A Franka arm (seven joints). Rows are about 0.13 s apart.
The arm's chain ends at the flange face. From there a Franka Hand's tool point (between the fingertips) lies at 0.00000 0.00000 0.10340 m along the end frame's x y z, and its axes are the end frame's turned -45 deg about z.
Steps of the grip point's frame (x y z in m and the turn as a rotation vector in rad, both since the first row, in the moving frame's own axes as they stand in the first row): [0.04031, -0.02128, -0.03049, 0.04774, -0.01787, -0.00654]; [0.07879, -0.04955, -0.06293, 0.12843, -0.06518, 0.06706]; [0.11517, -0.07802, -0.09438, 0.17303, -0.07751, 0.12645]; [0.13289, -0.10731, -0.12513, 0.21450, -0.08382, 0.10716]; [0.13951, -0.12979, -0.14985, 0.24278, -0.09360, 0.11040]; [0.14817, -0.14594, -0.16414, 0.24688, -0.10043, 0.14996]
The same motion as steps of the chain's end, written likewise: [0.01826, -0.04138, -0.03036, 0.02112, -0.04639, -0.00654]; [0.03462, -0.08567, -0.06186, 0.04472, -0.13690, 0.06706]; [0.04399, -0.12853, -0.09253, 0.06754, -0.17716, 0.12645]; [0.03916, -0.15923, -0.12240, 0.09240, -0.21094, 0.10716]; [0.03054, -0.17831, -0.14637, 0.10549, -0.23786, 0.11040]; [0.02578, -0.19554, -0.16050, 0.10356, -0.24559, 0.14996]
